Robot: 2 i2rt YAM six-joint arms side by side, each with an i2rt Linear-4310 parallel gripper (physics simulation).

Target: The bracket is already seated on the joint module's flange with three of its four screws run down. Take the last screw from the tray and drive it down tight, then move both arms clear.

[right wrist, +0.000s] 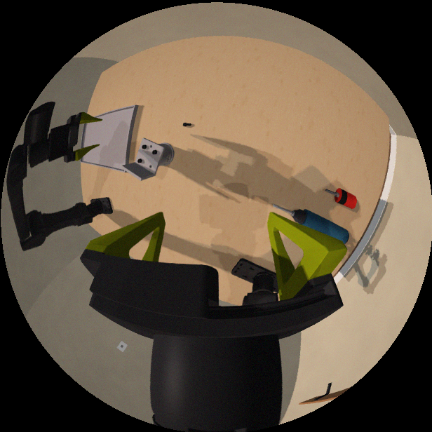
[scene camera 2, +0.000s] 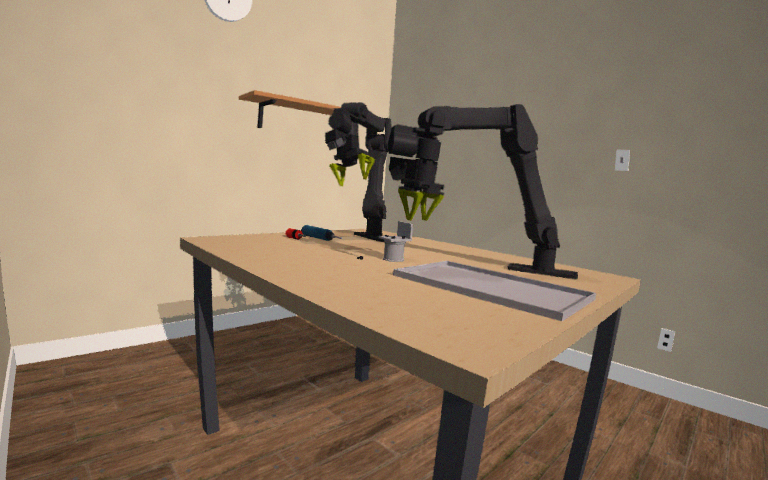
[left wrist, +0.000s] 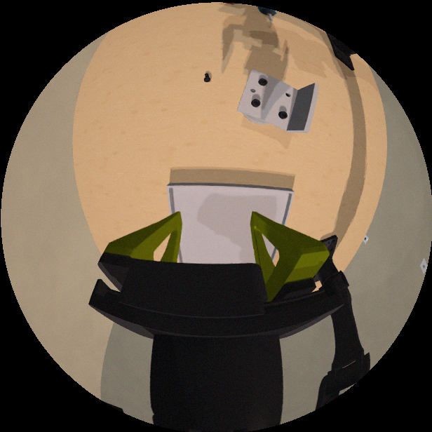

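A small black screw lies on the table, outside the tray. The grey bracket sits on the joint module. Three black screw heads show in its plate, with small empty-looking holes beside them. My left gripper is open and empty, above the tray's near part in its wrist view. My right gripper is open and empty, high above the table, with the screw, bracket and tools beyond its fingers.
A blue driver and a red-handled driver lie on the table at the left in the scene view. The left arm's base stands behind the tray, the right arm's base behind the joint module. A wall shelf hangs behind.
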